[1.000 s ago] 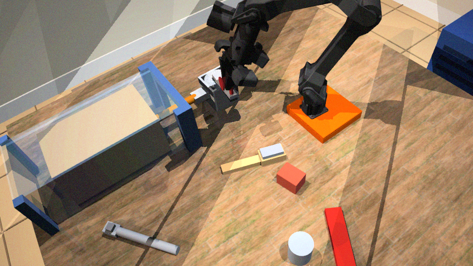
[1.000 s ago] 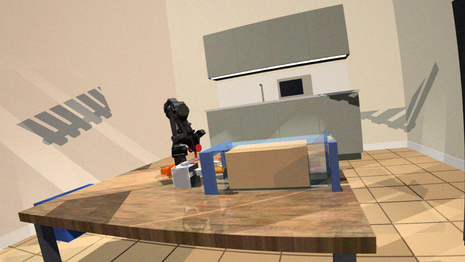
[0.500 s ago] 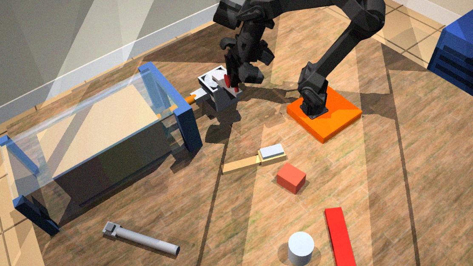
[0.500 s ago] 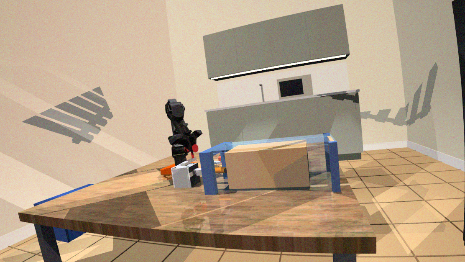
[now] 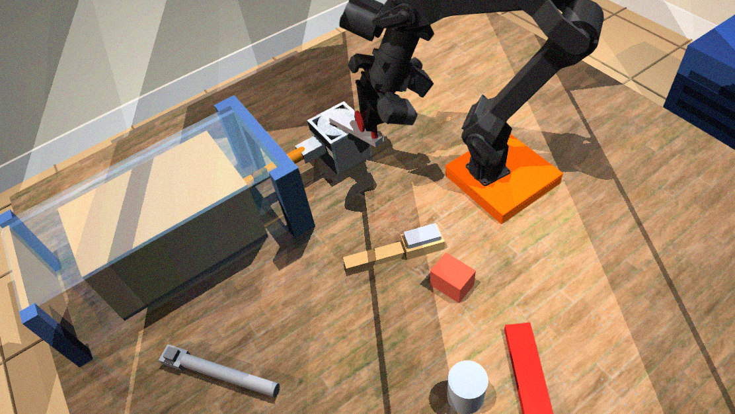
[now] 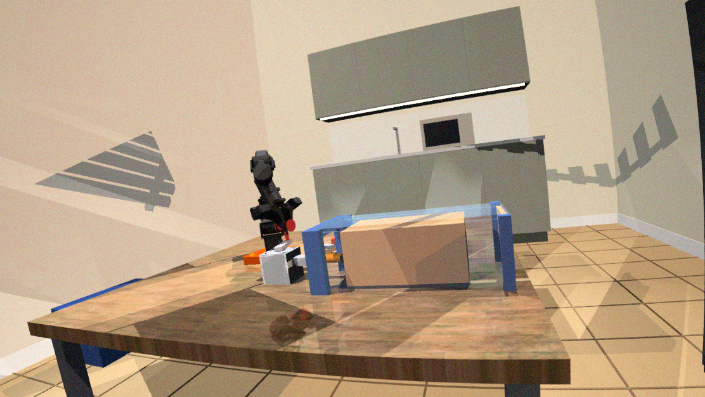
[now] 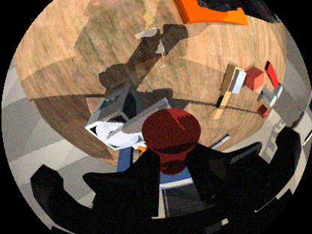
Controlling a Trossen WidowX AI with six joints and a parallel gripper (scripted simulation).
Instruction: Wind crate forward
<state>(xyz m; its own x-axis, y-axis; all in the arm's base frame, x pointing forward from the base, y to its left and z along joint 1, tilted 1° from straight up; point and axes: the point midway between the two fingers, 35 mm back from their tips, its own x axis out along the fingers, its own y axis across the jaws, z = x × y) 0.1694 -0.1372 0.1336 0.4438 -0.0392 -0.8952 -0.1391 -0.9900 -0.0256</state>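
Right now my gripper tip is 3 cm to the left of the winch handle and 3 cm above it. From my gripper tip the other things lie so: red knob (2 cm behind); wooden brush (19 cm to the left, 11 cm below, 5 cm ahead); grey winch (10 cm to the right, 10 cm below, 1 cm ahead).
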